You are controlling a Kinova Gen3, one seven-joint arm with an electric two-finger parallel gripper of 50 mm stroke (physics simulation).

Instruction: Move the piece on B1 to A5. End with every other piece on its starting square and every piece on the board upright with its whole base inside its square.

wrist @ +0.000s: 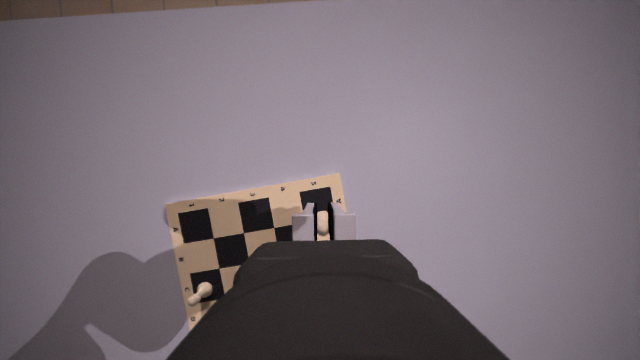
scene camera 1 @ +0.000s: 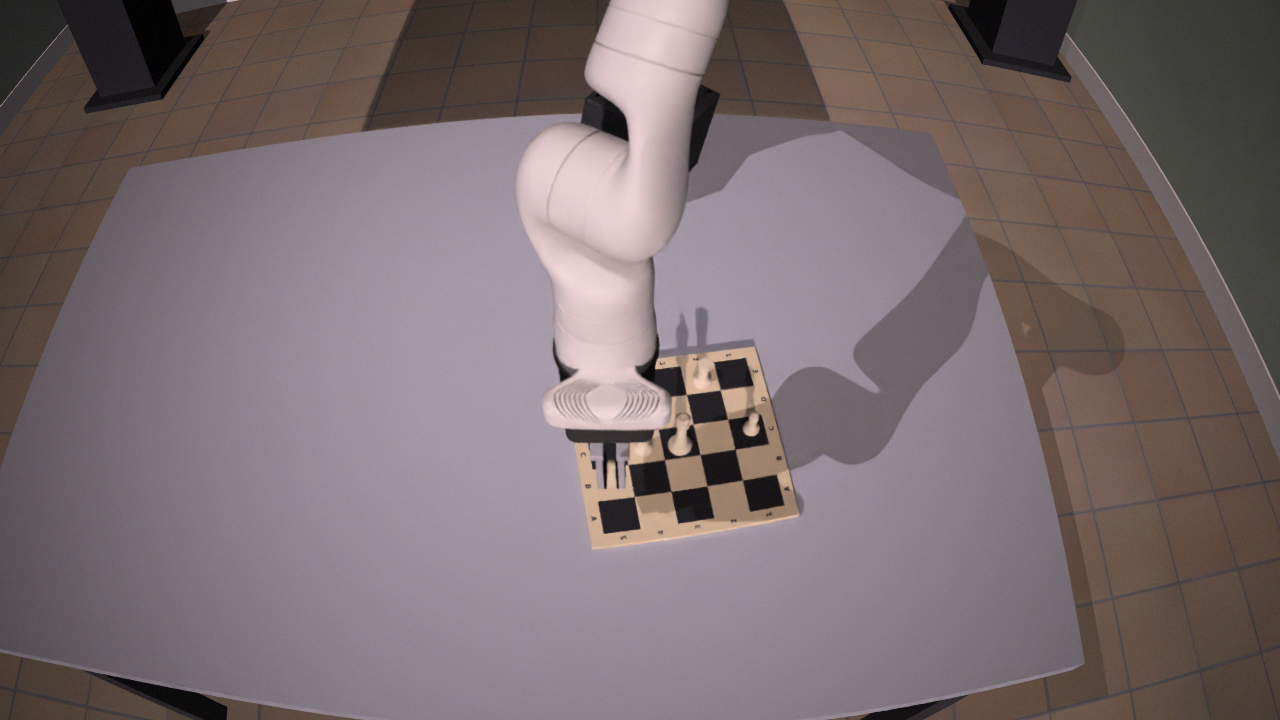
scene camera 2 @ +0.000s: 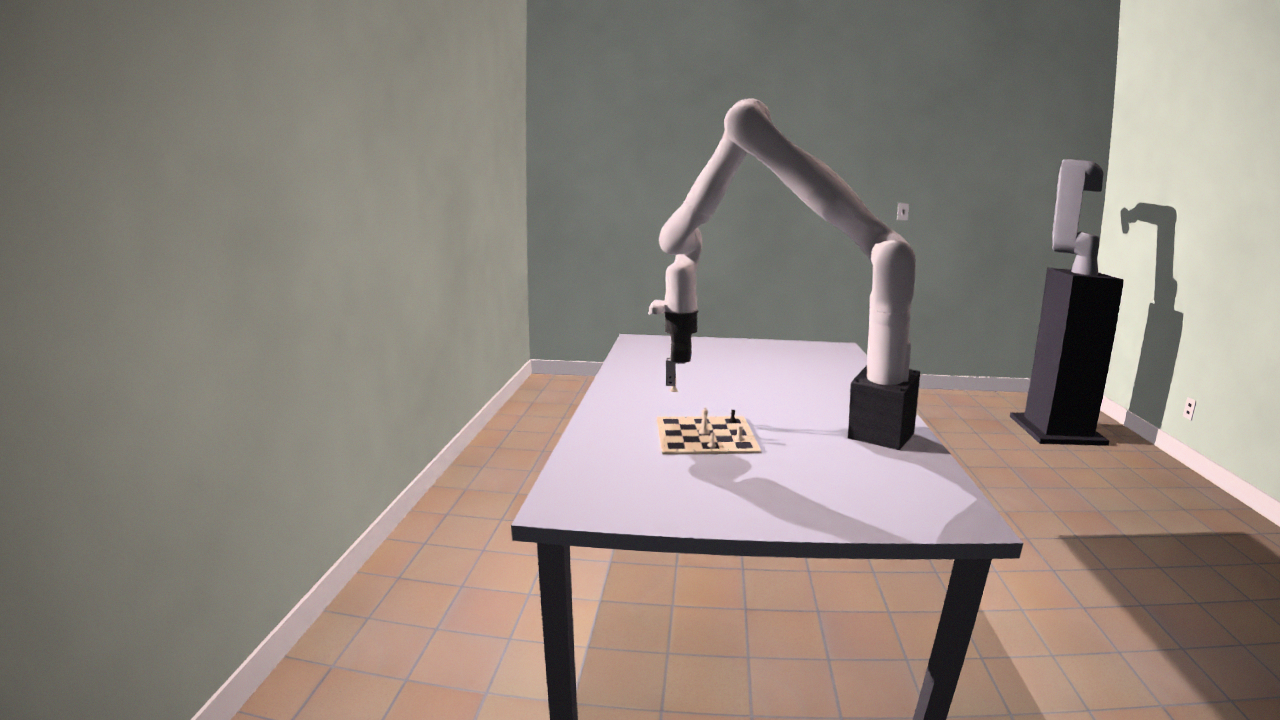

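Pixels of known places: gripper, fingertip midpoint: (wrist: pixel 322 216) (scene camera 1: pixel 611 478) (scene camera 2: pixel 670 384); arm's base, origin of the base link: (scene camera 2: pixel 886 376).
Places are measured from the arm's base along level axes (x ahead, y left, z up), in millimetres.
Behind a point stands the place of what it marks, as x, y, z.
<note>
My gripper (scene camera 1: pixel 611 474) @[505, -45, -59] (scene camera 2: pixel 670 374) @[505, -45, -59] (wrist: pixel 322 216) @[505, -45, -59] points down and is shut on a cream chess piece (scene camera 1: pixel 611 472) @[503, -45, -52] (scene camera 2: pixel 674 388) @[496, -40, -66] (wrist: pixel 322 223) @[502, -45, -45], held well above the board (scene camera 1: pixel 657 512) @[498, 1, -150] (scene camera 2: pixel 661 437) @[514, 70, -150] (wrist: pixel 227 217) @[487, 73, -150]. The piece looks about upright; the fingers hide much of it. The dark square A5 (scene camera 1: pixel 619 515) @[502, -38, -150] (wrist: pixel 316 196) @[512, -37, -150] is bare in scene camera 1, where the held piece shows just above it in the picture, against B5. In the wrist view the fingers overlap the near edge of A5.
A tall cream piece (scene camera 1: pixel 681 438) @[423, 25, -126] (scene camera 2: pixel 704 420) @[419, 29, -118] stands on C3, with a cream piece (scene camera 1: pixel 641 445) @[426, -15, -137] on C4, partly hidden. A cream pawn (scene camera 1: pixel 751 424) @[401, 101, -135] (scene camera 2: pixel 712 439) @[397, 106, -133] (wrist: pixel 203 290) @[401, 100, -140] stands on C1, a cream piece (scene camera 1: pixel 703 374) @[341, 52, -130] (scene camera 2: pixel 740 433) @[335, 56, -135] on E2. A black piece (scene camera 2: pixel 733 416) @[350, -56, -136] stands at E5.
</note>
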